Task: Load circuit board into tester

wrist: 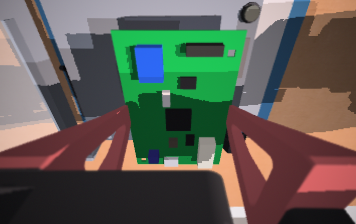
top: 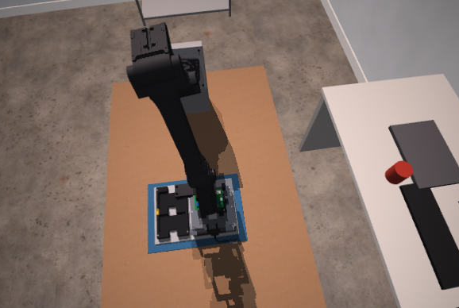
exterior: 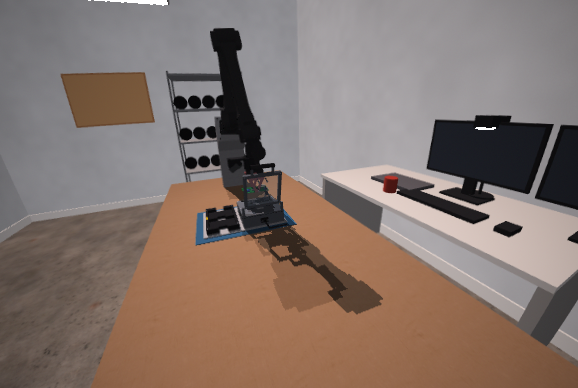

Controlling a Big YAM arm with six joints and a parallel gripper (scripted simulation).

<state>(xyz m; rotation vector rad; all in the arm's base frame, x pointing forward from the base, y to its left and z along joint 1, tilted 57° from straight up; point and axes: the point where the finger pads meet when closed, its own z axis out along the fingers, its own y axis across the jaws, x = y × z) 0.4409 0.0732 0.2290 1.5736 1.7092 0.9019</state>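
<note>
My gripper is now right at the green circuit board. From my hand the other things lie so: clear lid 130 mm ahead, 30 mm to the left, 50 mm above.
</note>
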